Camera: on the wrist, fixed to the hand. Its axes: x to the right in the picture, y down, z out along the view.
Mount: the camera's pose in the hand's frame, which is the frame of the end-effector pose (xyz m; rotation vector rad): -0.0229 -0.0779 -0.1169 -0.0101 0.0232 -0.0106
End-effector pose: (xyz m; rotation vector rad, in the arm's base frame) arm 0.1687 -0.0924 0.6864 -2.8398 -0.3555 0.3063
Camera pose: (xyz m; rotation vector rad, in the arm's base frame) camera 0.1584 -0.0526 0.8227 -2.8479 -0.3683 0.2700
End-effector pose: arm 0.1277 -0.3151 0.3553 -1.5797 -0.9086 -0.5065
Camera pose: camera 0.0719 -0.4329 0.4125 -1.5758 -0.8985 -0.5366
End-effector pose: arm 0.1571 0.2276 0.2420 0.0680 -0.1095 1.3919
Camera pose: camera 0.2341 0.2046 0.1245 0.0440 -0.0967 1.3811
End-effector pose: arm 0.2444 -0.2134 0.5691 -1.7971 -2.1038 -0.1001
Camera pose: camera 0.1989 -0.2831 0.6846 -1.7822 -2.1006 -0.1339
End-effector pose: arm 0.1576 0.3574 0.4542 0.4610 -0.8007 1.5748
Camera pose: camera 0.2551 0.4263 0.3767 0.4383 -0.7870 1.5630
